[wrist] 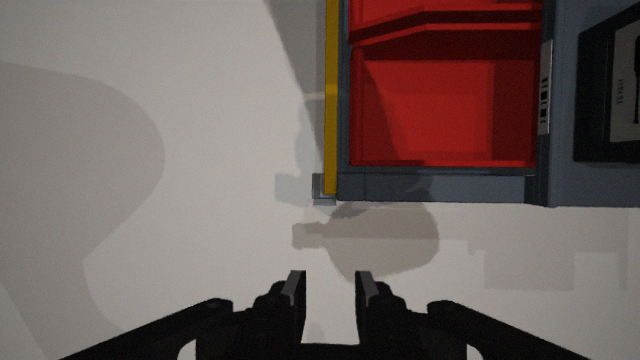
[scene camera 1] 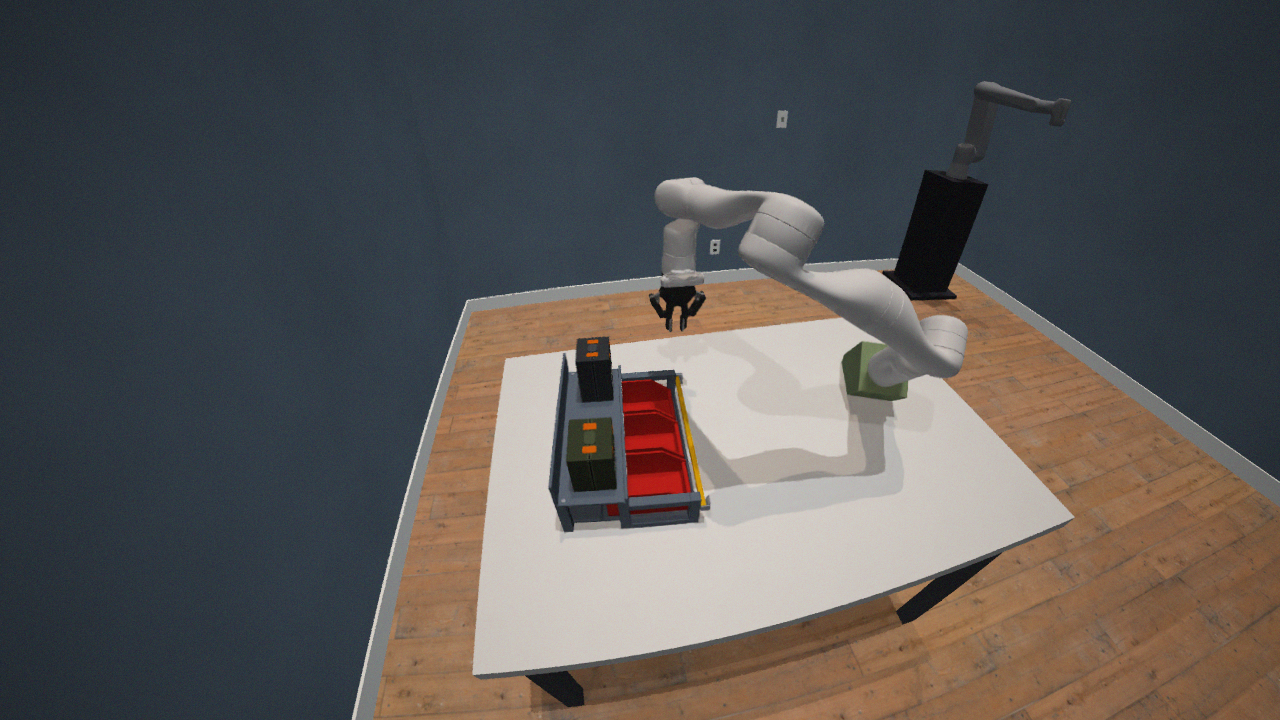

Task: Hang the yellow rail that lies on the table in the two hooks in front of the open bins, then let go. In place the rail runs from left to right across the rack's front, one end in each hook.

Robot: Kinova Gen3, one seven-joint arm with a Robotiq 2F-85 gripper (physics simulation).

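Frame: origin at the arm's base, x up, y right, z ahead, level; millimetres.
Where they show: gripper, fingertip midpoint: [wrist: 330, 291] [scene camera 1: 675, 329]; arm's base, link origin: [scene camera 1: 884, 369].
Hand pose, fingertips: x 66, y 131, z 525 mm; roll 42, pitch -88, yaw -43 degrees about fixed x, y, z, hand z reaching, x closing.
Things, the pixels of their top centre, and the offset from my fingertips. Level surfaces: height alone.
- yellow rail, top centre: [scene camera 1: 688, 431] dx -117, dy -225, dz +0 mm
- grey hook, top centre: [wrist: 315, 186] dx -112, dy -43, dz -11 mm
- black case, top centre: [scene camera 1: 592, 347] dx +42, dy -106, dz +196 mm
- dark green case, top centre: [scene camera 1: 589, 437] dx +17, dy -337, dz +200 mm
- white table, surface height: dx -182 mm
The yellow rail [scene camera 1: 691, 441] [wrist: 331, 120] runs straight along the rack's front, beside the red bins [scene camera 1: 651, 434] [wrist: 440, 110]. In the wrist view, one rail end sits inside a grey hook [wrist: 317, 186], between its lip and the rack [scene camera 1: 662, 502] [wrist: 475, 188]. In the scene view, the near rail end is at the other hook [scene camera 1: 706, 503]; how deep it sits there is too small to tell. My gripper [scene camera 1: 676, 327] [wrist: 330, 291] is partly open and empty, high and beyond the rack's far end, apart from the rail.
A black case [scene camera 1: 594, 371] and a dark green case [scene camera 1: 590, 456] stand on the rack's upper rear part. The rack stands on the white table [scene camera 1: 760, 555]. The arm rises from a green base [scene camera 1: 861, 371] at the table's right. Another arm stands on a black pedestal [scene camera 1: 939, 232] beyond the table.
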